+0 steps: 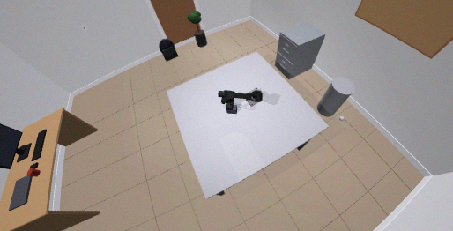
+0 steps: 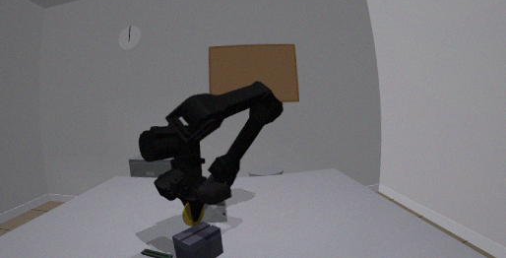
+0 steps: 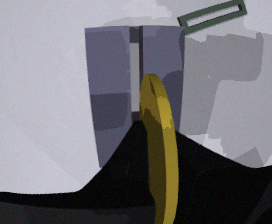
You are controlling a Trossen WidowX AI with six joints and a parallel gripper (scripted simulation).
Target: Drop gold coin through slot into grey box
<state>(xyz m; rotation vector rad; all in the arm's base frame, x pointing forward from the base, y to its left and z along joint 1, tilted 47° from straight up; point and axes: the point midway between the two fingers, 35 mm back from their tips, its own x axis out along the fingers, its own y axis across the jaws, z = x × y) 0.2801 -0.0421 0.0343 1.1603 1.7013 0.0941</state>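
Now: the gold coin 20 mm above my gripper tip.
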